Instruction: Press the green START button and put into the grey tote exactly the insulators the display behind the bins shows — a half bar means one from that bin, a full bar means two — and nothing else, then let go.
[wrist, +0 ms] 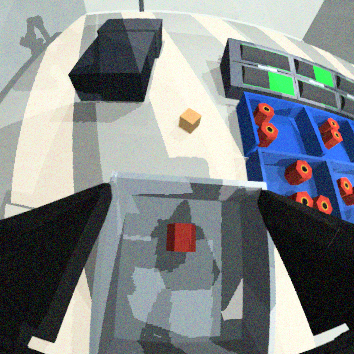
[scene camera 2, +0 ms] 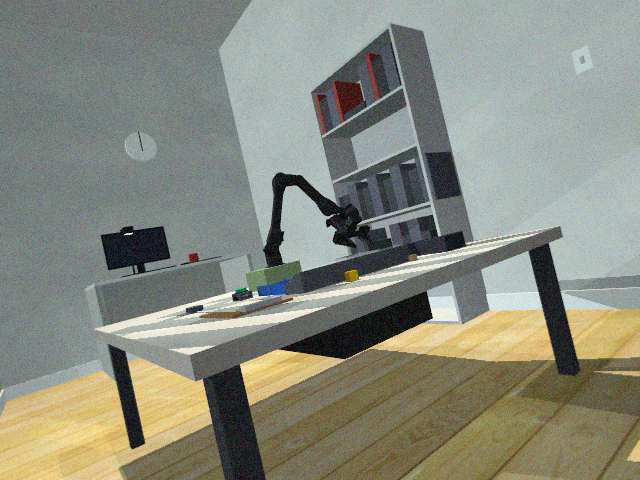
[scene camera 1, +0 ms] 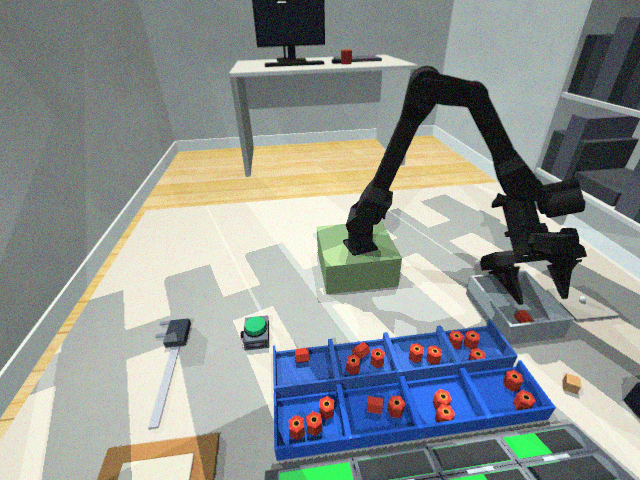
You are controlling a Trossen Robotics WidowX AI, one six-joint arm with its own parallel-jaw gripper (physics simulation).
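Where they show: gripper, fingertip midpoint: (wrist: 187,194) (scene camera 2: 364,245) (scene camera 1: 543,301); arm's base at its link origin: (scene camera 2: 275,266) (scene camera 1: 360,245).
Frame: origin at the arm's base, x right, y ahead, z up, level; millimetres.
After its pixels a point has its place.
Note:
The grey tote (scene camera 1: 542,330) {x -240, y 319, z -52 mm} (wrist: 235,215) {x -184, y 287, z -78 mm} holds one red insulator (scene camera 1: 523,316) {x -239, y 277, z -56 mm} (wrist: 181,237) {x -247, y 274, z -55 mm} lying on its floor. My gripper (scene camera 1: 541,298) {x -245, y 296, z 0 mm} (wrist: 187,194) {x -245, y 296, z 0 mm} is wide open and empty above the tote, fingers apart on either side in the wrist view. The blue bins (scene camera 1: 356,439) (wrist: 280,152) (scene camera 2: 272,287) stand in two rows of four; every bin holds one to three red insulators. The display (scene camera 1: 392,465) (wrist: 230,75) shows green bars, including half bars (wrist: 281,83) {x -54, y 463, z -43 mm} (scene camera 1: 527,445) {x -36, y 476, z -37 mm}; parts of it are cut off. The green START button (scene camera 1: 255,326) {x 280, y 126, z -43 mm} (scene camera 2: 241,290) {x 289, y 134, z -51 mm} stands left of the bins.
The arm stands on a green block (scene camera 1: 361,276) {x 23, y 63, z -40 mm}. A wooden cube (scene camera 1: 571,383) {x -202, y 417, z -64 mm} (wrist: 190,120) {x -213, y 405, z -64 mm} lies beyond the tote, near a dark stepped box (wrist: 115,65) {x -301, y 486, z -32 mm}. A caliper (scene camera 1: 173,361) {x 442, y 125, z -80 mm} and a brown-edged board (scene camera 1: 206,454) {x 391, y 318, z -78 mm} lie left. A yellow block (scene camera 2: 351,275) {x 222, y 565, z -67 mm} is behind the display.

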